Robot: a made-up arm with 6 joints. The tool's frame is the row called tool.
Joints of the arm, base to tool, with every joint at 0 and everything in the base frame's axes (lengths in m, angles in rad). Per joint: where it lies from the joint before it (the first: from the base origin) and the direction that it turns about. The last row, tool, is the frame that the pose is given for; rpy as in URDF.
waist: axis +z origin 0 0 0.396
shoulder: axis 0 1 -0.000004 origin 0 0 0
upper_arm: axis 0 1 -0.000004 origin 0.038 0 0.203
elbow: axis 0 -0.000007 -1 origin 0.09 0 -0.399
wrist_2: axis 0 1 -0.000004 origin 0 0 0
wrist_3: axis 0 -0.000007 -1 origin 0.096 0 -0.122
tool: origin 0 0 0 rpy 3.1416 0 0
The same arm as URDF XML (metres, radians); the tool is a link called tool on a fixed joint. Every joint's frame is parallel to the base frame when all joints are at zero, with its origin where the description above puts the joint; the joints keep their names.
<robot name="arm">
  <link name="base"/>
  <link name="link1"/>
  <link name="link2"/>
  <link name="link3"/>
  <link name="link4"/>
  <link name="link5"/>
  <link name="link6"/>
  <link name="tool"/>
  <joint name="waist" type="continuous">
    <parent link="base"/>
    <child link="link1"/>
    <origin xyz="0 0 0.396"/>
    <axis xyz="0 0 1"/>
  </joint>
  <joint name="shoulder" type="continuous">
    <parent link="link1"/>
    <child link="link2"/>
    <origin xyz="0 0 0"/>
    <axis xyz="0 1 0"/>
  </joint>
  <joint name="upper_arm" type="continuous">
    <parent link="link2"/>
    <child link="link3"/>
    <origin xyz="0.038 0 0.203"/>
    <axis xyz="0 1 0"/>
  </joint>
  <joint name="elbow" type="continuous">
    <parent link="link3"/>
    <child link="link4"/>
    <origin xyz="0.09 0 -0.399"/>
    <axis xyz="0 0 -1"/>
  </joint>
  <joint name="wrist_2" type="continuous">
    <parent link="link4"/>
    <child link="link5"/>
    <origin xyz="0 0 0"/>
    <axis xyz="0 1 0"/>
  </joint>
  <joint name="wrist_3" type="continuous">
    <parent link="link5"/>
    <child link="link6"/>
    <origin xyz="0.096 0 -0.122"/>
    <axis xyz="0 0 -1"/>
  </joint>
  <joint name="tool_joint" type="fixed">
    <parent link="link6"/>
    <child link="tool"/>
    <origin xyz="0 0 0" rpy="-3.1416 0 0"/>
  </joint>
</robot>

